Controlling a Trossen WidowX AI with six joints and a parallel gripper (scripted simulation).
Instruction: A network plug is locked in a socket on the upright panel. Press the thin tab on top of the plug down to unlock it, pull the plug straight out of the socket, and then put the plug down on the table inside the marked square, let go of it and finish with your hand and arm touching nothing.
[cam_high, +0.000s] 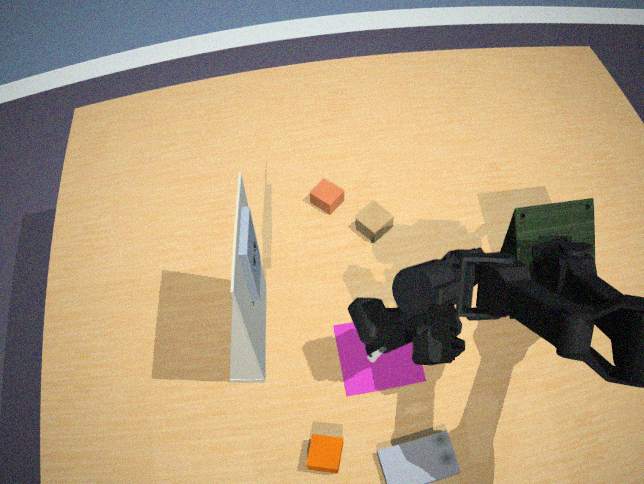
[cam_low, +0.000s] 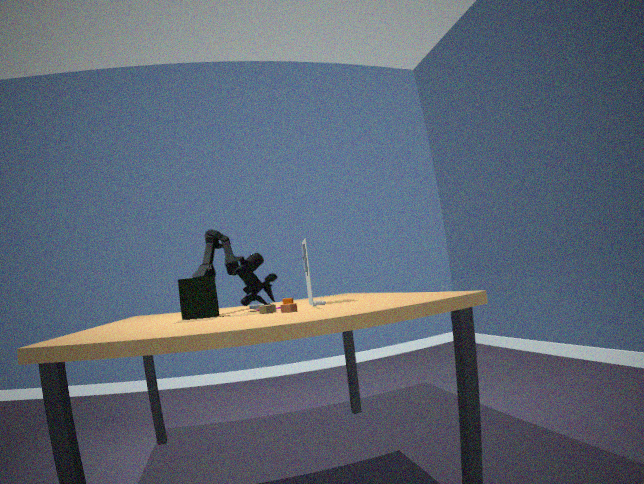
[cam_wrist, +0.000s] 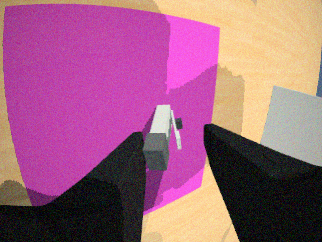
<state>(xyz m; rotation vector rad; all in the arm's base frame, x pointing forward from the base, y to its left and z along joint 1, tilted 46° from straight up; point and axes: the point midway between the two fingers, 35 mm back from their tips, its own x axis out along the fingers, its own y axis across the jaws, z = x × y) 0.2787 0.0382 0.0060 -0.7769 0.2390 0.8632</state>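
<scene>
Right now the network plug is right at my gripper tip. Also, from my gripper tip: magenta marked square (2 cm below, 1 cm behind); flat grey plate (19 cm to the left, 2 cm behind, 1 cm below); orange block (14 cm to the left, 11 cm ahead).
</scene>
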